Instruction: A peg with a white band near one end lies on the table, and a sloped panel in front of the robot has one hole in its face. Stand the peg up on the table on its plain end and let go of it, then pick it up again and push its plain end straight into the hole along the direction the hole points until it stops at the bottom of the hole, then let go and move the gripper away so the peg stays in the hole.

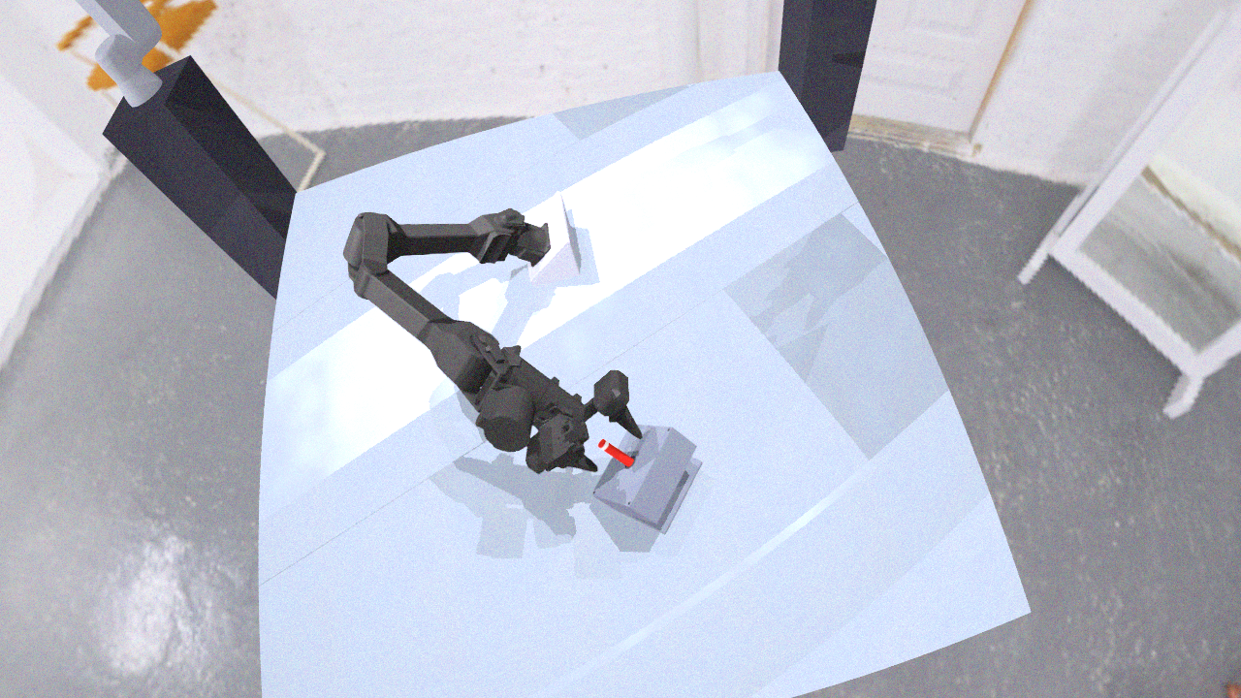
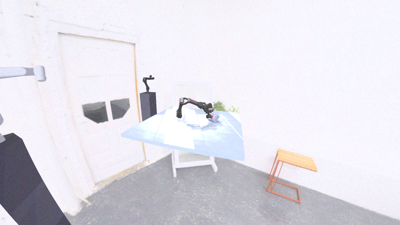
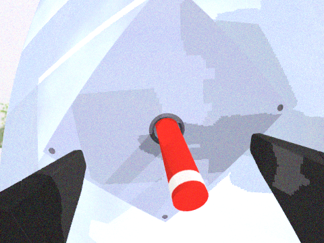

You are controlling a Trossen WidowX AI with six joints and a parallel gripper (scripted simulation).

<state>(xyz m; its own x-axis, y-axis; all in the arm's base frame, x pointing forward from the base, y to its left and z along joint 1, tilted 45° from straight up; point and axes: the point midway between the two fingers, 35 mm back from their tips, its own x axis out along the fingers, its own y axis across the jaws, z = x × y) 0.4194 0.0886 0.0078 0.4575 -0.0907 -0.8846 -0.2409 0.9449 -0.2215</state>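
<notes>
My gripper tip is 10 mm to the left of the red peg. Also, from my gripper tip: grey sloped panel: 40 mm below, 30 mm to the left, 20 mm ahead.
</notes>
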